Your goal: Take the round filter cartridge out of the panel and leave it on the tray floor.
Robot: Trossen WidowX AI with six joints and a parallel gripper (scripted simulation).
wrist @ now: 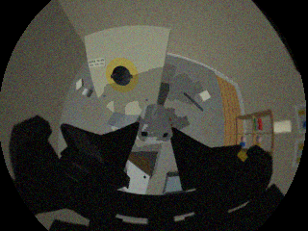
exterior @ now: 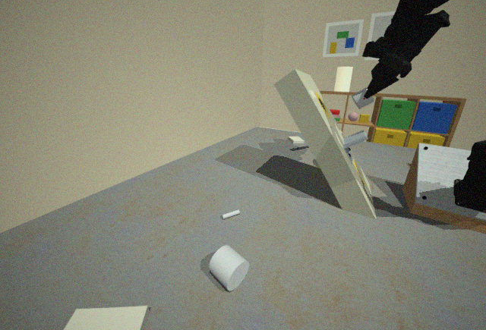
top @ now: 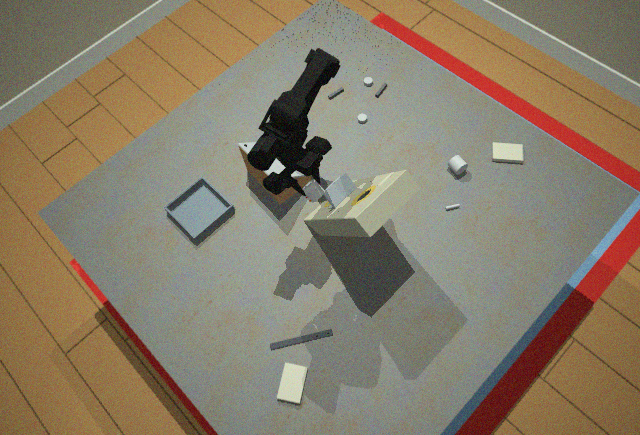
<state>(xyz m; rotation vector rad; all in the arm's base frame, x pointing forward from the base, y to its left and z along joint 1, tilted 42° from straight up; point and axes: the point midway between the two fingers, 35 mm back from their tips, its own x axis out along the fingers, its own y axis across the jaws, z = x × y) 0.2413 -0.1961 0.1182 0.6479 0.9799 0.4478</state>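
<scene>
My gripper tip is 300 mm past the grey-blue tray, 250 mm above it and 220 mm to the left of it. Also, from my gripper tip: cream service panel 110 mm below, 90 mm to the left, 60 mm ahead; then round filter cartridge right at my gripper tip.
</scene>
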